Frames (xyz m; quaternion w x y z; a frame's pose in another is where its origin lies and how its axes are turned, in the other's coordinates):
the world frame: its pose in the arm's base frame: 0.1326 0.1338 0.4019 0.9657 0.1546 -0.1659 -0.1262
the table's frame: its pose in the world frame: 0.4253 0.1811 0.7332 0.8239 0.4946 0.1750 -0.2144
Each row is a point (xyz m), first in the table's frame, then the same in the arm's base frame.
Working: the table's frame: its pose in the arm's base frame: 0.2922 -0.0133 1.2410 0.7212 0.6627 0.0030 -0.2019

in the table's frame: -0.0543 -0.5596 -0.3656
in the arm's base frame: 0.1734 0.3297 0.6771
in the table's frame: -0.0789 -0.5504 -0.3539
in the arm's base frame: 0.1504 0.3260 0.6940
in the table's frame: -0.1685 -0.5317 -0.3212
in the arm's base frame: 0.0650 0.3212 0.7402
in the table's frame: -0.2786 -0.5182 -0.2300
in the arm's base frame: -0.0561 0.2661 0.7942
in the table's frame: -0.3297 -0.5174 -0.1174
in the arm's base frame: -0.1324 0.1730 0.8225
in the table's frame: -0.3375 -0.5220 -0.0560
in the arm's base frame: -0.1571 0.1163 0.8277
